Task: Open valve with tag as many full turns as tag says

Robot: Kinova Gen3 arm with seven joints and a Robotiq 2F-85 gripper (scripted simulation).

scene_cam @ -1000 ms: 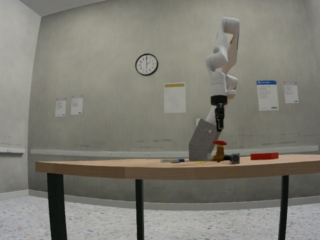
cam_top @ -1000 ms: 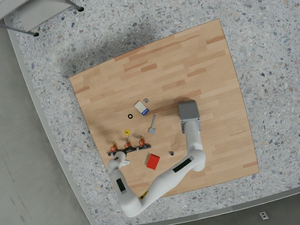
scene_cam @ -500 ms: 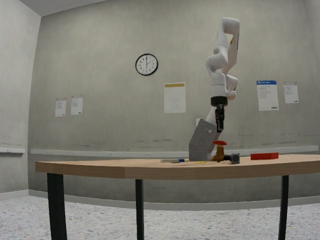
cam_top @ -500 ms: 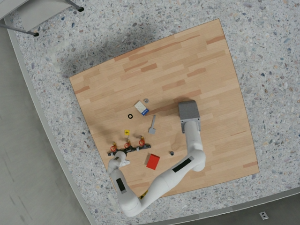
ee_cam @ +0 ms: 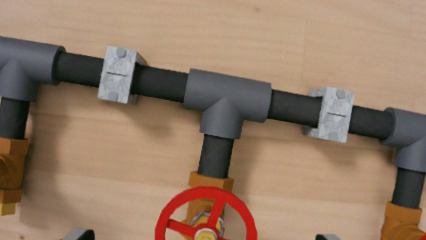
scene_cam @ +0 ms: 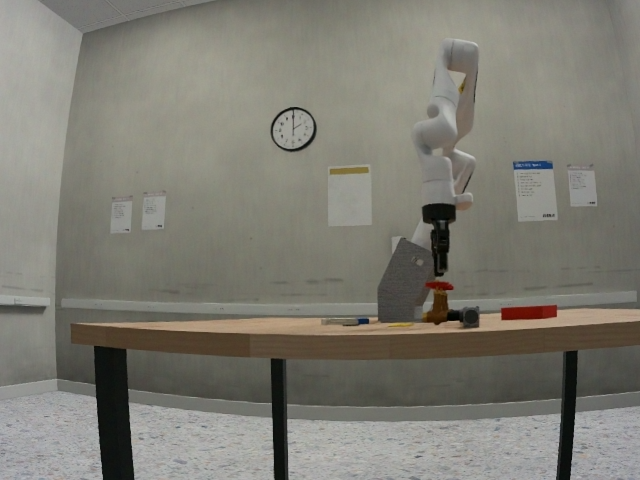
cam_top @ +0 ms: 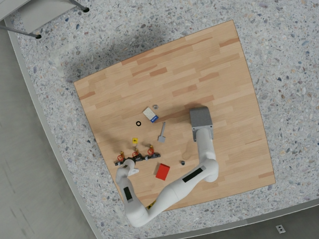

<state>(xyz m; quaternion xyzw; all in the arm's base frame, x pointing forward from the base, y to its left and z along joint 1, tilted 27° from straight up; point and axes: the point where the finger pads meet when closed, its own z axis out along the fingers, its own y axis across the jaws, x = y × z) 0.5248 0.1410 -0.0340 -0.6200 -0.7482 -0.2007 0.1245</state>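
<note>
My gripper is now 11 cm above the yellow tag, 9 cm to the left of it and 1 cm past it. The rest, counted from my hand: red block: 21 cm to the left, 16 cm behind, 10 cm below; grey scraper: 23 cm behind, 11 cm below, 10 cm to the right; blue box: 27 cm to the right, 17 cm behind, 11 cm below.
</note>
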